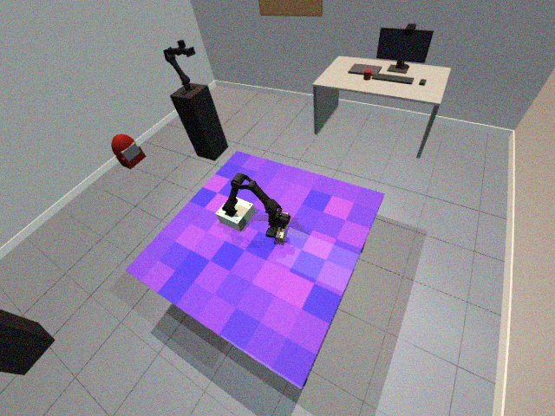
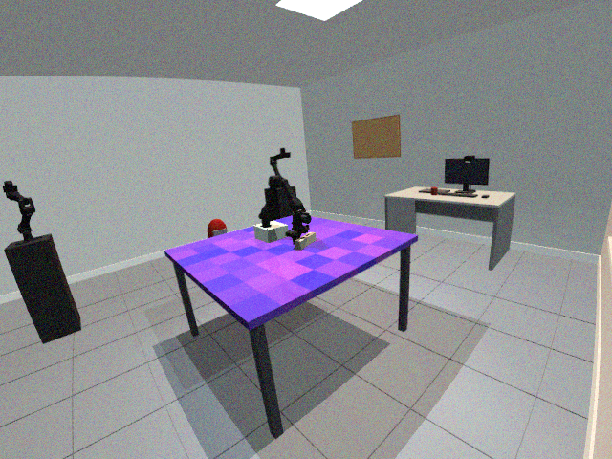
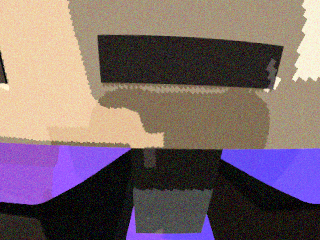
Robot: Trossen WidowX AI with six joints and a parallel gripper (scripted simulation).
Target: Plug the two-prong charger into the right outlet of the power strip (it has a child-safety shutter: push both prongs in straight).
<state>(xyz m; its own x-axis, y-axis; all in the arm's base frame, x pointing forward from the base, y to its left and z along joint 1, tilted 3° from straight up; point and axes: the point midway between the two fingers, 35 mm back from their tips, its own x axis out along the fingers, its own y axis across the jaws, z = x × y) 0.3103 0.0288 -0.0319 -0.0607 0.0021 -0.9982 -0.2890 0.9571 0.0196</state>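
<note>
Right now the two-prong charger is 20 mm ahead of my gripper tip, 10 mm to the left of it and 10 mm above it.
</note>
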